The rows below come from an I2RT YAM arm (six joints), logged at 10 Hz.
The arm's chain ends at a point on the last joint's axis. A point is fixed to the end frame.
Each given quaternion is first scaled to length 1.
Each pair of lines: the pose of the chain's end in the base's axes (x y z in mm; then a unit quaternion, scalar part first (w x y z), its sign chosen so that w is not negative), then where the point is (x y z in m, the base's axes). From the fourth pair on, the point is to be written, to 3 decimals.
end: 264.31 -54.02 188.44 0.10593 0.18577 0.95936 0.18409
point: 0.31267 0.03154 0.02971
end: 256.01 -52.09 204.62 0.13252 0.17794 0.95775 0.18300
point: 0.31250 0.03165 0.04761
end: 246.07 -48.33 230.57 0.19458 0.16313 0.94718 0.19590
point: 0.32225 0.03615 0.08253
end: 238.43 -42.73 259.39 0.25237 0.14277 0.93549 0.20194
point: 0.331 0.041 0.121
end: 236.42 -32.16 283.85 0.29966 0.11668 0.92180 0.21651
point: 0.341 0.056 0.157
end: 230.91 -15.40 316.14 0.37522 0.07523 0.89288 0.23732
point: 0.352 0.079 0.210
